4 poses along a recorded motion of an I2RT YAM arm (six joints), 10 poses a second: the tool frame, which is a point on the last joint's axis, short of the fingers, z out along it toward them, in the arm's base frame.
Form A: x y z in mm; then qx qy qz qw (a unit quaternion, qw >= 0).
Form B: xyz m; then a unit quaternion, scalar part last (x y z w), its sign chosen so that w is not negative. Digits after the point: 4 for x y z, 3 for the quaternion.
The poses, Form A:
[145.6, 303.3, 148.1, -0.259, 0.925, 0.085, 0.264]
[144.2, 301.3, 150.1, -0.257, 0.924, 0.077, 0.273]
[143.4, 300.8, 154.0, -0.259, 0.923, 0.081, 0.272]
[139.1, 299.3, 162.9, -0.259, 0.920, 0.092, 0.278]
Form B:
[0.1456, 0.3033, 0.1481, -0.259, 0.925, 0.085, 0.264]
[0.1442, 0.3013, 0.1501, -0.257, 0.924, 0.077, 0.273]
[0.1434, 0.3008, 0.1540, -0.259, 0.923, 0.081, 0.272]
[0.1391, 0.2993, 0.1629, -0.259, 0.920, 0.092, 0.278]

